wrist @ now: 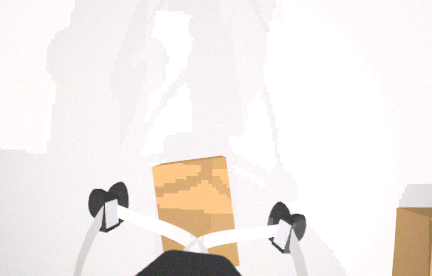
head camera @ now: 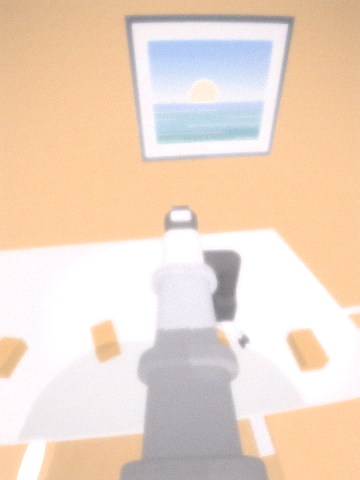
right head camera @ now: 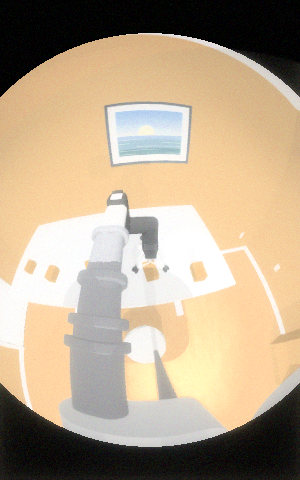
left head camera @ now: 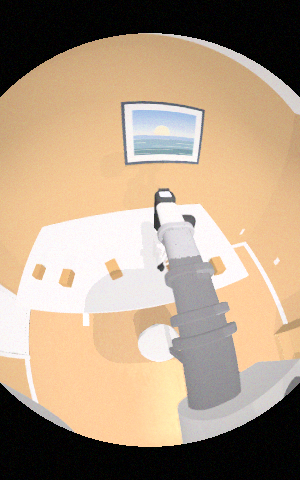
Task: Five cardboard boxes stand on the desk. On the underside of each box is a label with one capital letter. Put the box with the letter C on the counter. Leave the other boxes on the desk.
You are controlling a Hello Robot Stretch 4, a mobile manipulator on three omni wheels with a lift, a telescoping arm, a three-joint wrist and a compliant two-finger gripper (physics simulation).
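Places are measured from the robot's base along level axes (x back, y right, z up), in millimetres.
Pixels of known places: gripper, fingertip midpoint: (wrist: 198,209) (right head camera: 150,270); robot's base, origin of the base link: (right head camera: 145,343) (left head camera: 157,341).
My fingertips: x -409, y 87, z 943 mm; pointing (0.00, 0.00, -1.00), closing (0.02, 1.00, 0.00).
Observation:
Ahead of a thing's pixels: the offset from my fingertips to its top centre. Level surfaces: height alone.
My gripper (right head camera: 150,269) (wrist: 198,209) is open. Its fingertips stand apart on both sides of a cardboard box @[dx +0, dy -2, dz +30 mm] (right head camera: 151,274) (wrist: 192,190), and it holds nothing. I cannot tell how high the fingertips are above the desk. The arm mostly hides this box in the head view. The other boxes stand on the white desk @[dz -20 mm] (head camera: 60,300) (left head camera: 75,245) (right head camera: 60,240): one box @[dx +29, dy +243, dz +30 mm] (head camera: 307,349) (left head camera: 217,265) (right head camera: 198,271) (wrist: 412,240) to the right, one @[dx -23, dy -316, dz +30 mm] (head camera: 105,341) (left head camera: 113,269) to the left, and two @[dx -11, dy -845, dz +30 mm] (left head camera: 38,271) @[dx +24, dy -592, dz +30 mm] (left head camera: 67,277) farther left. No letters show.
A white surface (left head camera: 12,327) shows at the left edge; I cannot tell whether it is the counter. A round white seat (left head camera: 154,343) (right head camera: 145,345) stands in front of the desk. A framed picture (head camera: 207,120) (left head camera: 162,132) (right head camera: 148,134) hangs on the wall behind.

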